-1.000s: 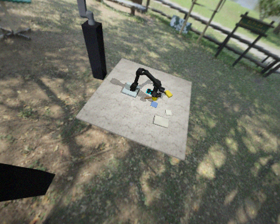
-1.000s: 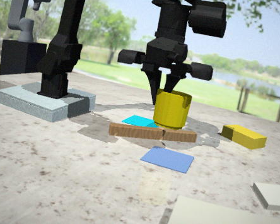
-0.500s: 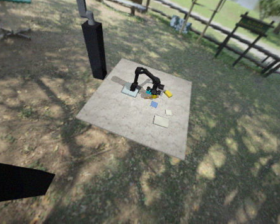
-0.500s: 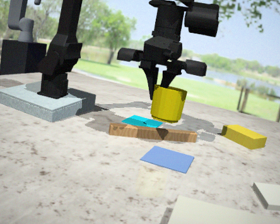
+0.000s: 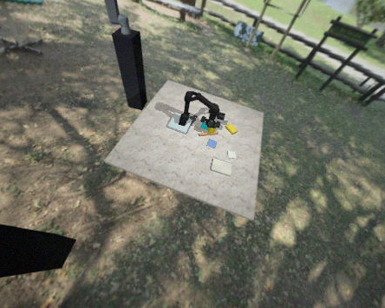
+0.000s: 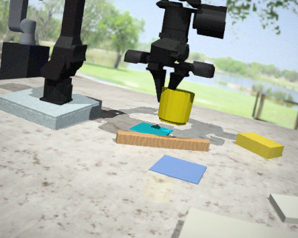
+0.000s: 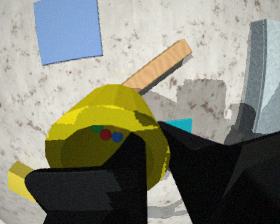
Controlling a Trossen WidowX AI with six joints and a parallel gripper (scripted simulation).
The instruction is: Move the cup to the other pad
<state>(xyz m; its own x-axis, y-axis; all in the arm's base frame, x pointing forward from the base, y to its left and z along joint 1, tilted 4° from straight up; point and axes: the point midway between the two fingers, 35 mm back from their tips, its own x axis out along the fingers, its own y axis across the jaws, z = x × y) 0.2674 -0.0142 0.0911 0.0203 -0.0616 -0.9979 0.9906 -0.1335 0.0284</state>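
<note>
The wooden bar is 90 mm below my gripper tip, 20 mm ahead of it and 10 mm to the right of it. Also, from my gripper tip: yellow cup (20 mm ahead); blue pad (120 mm to the right, 100 mm below, 70 mm ahead).
</note>
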